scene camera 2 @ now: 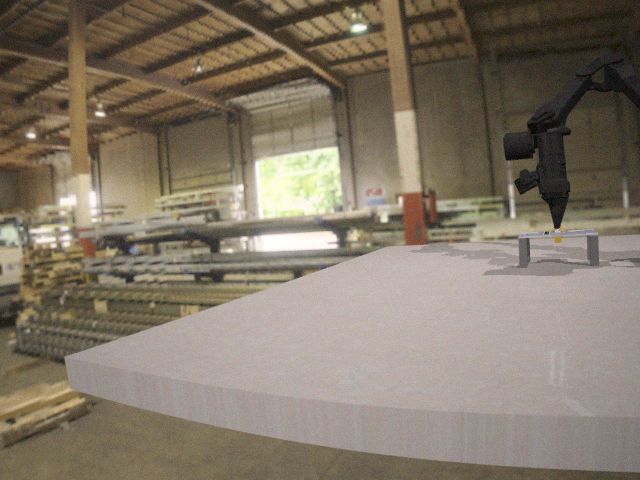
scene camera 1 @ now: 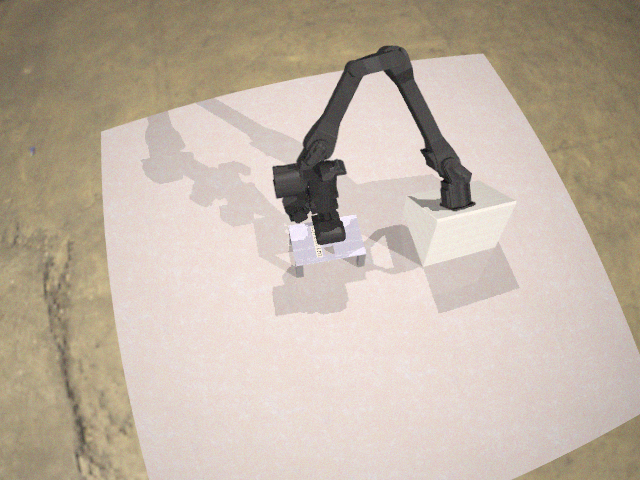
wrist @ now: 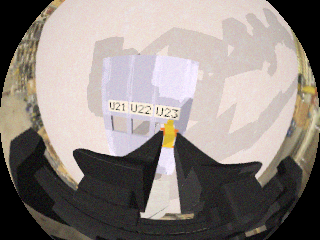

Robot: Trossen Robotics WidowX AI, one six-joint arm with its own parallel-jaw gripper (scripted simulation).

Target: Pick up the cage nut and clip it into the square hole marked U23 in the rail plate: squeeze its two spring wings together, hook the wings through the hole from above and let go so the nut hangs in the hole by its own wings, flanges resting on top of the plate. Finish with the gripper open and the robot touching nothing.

My gripper shows in scene camera 2 (557, 228), in scene camera 1 and in the wrist view. The same spot on my gripper: (scene camera 1: 318, 218) is (wrist: 69, 210).
